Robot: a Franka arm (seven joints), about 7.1 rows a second.
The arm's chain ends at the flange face. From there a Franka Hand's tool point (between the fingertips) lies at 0.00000 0.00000 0.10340 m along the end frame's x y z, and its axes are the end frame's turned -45 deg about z.
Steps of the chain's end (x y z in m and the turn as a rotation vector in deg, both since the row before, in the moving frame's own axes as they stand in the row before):
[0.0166 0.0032 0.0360 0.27 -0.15 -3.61]
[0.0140 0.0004 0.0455 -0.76 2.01 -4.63]
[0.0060 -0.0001 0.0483 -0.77 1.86 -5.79]
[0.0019 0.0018 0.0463 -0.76 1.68 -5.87]
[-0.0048 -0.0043 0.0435 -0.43 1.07 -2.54]
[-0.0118 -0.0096 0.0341 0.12 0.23 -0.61]
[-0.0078 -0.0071 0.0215 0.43 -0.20 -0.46]
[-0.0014 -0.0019 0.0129 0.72 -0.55 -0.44]
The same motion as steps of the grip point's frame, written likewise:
[0.0096 0.0135 0.0360 0.30 0.08 -3.61]
[0.0114 0.0136 0.0454 -1.96 0.88 -4.63]
[0.0059 0.0075 0.0482 -1.86 0.77 -5.79]
[0.0014 0.0057 0.0462 -1.73 0.65 -5.87]
[0.0005 -0.0045 0.0435 -1.06 0.45 -2.54]
[-0.0011 -0.0150 0.0341 -0.08 0.25 -0.61]
[-0.0002 -0.0113 0.0215 0.45 0.16 -0.46]
[0.0006 -0.0040 0.0129 0.90 0.12 -0.44]

